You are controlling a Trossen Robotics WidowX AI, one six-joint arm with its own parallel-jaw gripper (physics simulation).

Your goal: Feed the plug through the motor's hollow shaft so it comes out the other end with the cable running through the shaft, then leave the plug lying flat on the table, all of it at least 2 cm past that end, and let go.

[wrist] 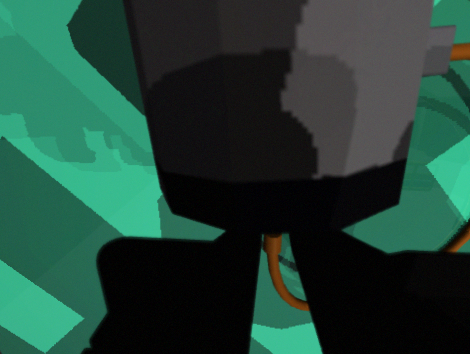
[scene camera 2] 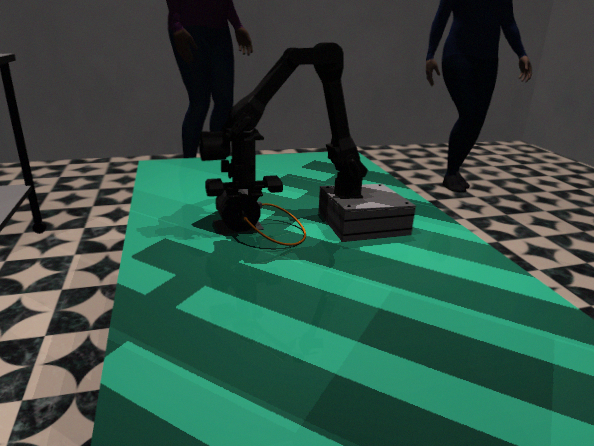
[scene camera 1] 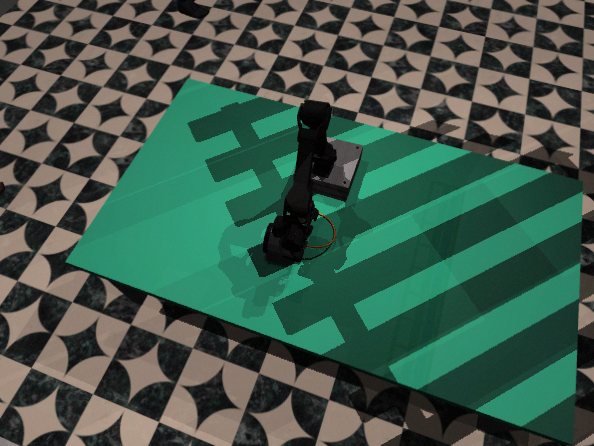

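Where they show: gripper, between the fingertips: [scene camera 2: 244, 217]; arm's base, origin of its link: [scene camera 2: 348, 194] [scene camera 1: 322, 168].
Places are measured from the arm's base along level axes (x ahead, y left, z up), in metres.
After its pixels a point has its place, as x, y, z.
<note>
The motor [scene camera 1: 273, 245] @(0.339, -0.039, 0.000) [scene camera 2: 237, 212] @(0.304, 0.017, -0.026) [wrist: 280, 115] @(0.299, -0.016, 0.017) is a dark and grey faceted cylinder on the green table. It fills the upper middle of the wrist view. My gripper [wrist: 275, 234] @(0.288, 0.035, -0.033) is shut on the plug at the motor's near end. The plug's body is hidden by the fingertips and the motor; I cannot tell how far it is inside the shaft. The orange cable [scene camera 1: 335, 233] @(0.187, 0.122, -0.072) [scene camera 2: 304, 230] @(0.131, 0.046, -0.077) [wrist: 278, 286] @(0.281, 0.078, -0.028) leaves the plug's brown collar [wrist: 272, 243] @(0.288, 0.049, -0.027) between the fingers, and loops round to a small grey block [wrist: 439, 59] @(0.238, -0.038, -0.025) on the motor's side. The shaft opening and the far end are hidden.
The arm stands on a grey box base [scene camera 1: 348, 162] @(-0.059, 0.076, 0.003) [scene camera 2: 378, 220] @(-0.049, 0.107, -0.032), beside the cable loop. The green table [scene camera 1: 145, 220] @(0.387, -0.520, -0.085) [scene camera 2: 165, 320] @(0.475, 0.369, -0.085) carries striped shadows. Two people [scene camera 2: 205, 75] [scene camera 2: 472, 75] stand beyond it. A side stand [scene camera 2: 20, 130] is at the left in scene camera 2.
</note>
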